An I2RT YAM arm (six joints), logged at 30 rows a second.
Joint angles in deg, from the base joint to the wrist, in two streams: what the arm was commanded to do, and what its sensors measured. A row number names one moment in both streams.
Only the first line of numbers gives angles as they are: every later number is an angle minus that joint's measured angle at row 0.
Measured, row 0:
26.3 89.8 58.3 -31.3 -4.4 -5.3
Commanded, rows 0 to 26:
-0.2 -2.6 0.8 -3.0 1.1 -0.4
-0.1 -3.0 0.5 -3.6 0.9 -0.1
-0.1 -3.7 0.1 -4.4 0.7 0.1
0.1 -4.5 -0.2 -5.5 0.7 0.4
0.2 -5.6 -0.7 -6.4 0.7 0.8
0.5 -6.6 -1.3 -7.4 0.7 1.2
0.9 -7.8 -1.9 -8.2 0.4 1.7
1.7 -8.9 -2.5 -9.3 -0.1 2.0
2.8 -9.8 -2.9 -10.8 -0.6 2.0
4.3 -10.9 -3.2 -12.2 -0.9 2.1
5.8 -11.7 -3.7 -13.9 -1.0 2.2
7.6 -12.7 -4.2 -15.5 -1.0 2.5
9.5 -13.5 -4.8 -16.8 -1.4 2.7
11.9 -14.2 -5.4 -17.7 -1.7 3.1
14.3 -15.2 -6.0 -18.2 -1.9 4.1
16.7 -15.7 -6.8 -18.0 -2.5 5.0
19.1 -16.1 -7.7 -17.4 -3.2 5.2
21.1 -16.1 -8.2 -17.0 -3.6 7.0
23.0 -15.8 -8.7 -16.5 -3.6 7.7
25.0 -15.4 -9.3 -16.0 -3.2 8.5
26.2 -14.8 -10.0 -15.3 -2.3 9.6
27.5 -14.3 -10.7 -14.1 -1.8 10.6
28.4 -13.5 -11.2 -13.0 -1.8 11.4
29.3 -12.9 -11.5 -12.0 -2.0 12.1
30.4 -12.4 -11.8 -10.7 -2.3 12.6
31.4 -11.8 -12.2 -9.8 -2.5 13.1
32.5 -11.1 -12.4 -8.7 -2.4 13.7
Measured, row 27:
29.4 -13.1 -11.4 -12.5 -2.4 9.1
